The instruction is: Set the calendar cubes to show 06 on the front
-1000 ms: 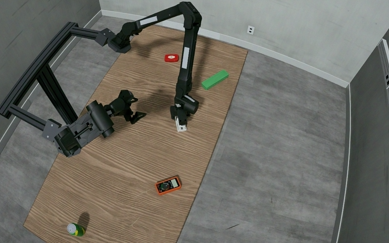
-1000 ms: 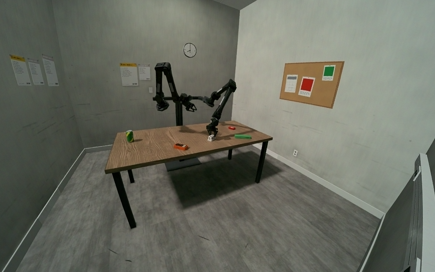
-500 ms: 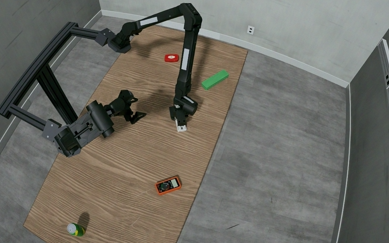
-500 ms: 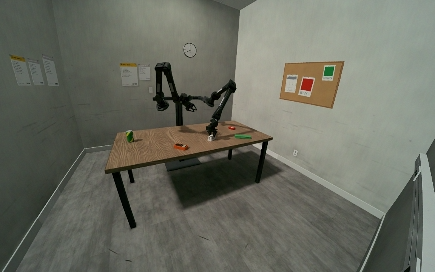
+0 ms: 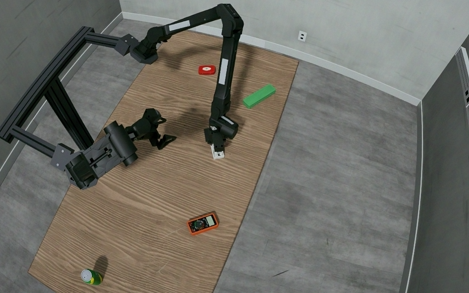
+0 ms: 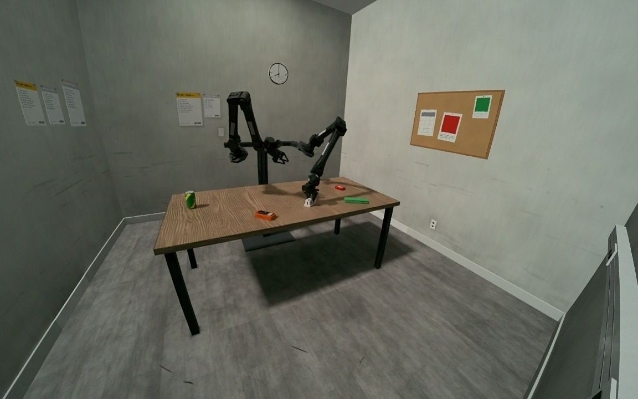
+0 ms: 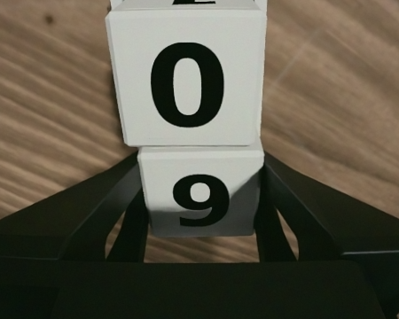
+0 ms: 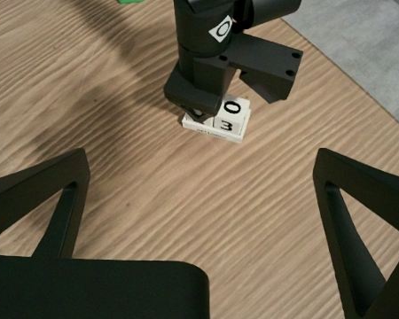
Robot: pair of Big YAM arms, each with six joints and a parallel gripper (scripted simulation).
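Right now my left hand is 1 cm short of the white tray, 2 cm to the left of it and 3 cm above it. From my left hand the other things lie so: orange multimeter 5 cm ahead, 40 cm to the right, 2 cm below; then red case 19 cm behind, 46 cm to the left, 2 cm below.
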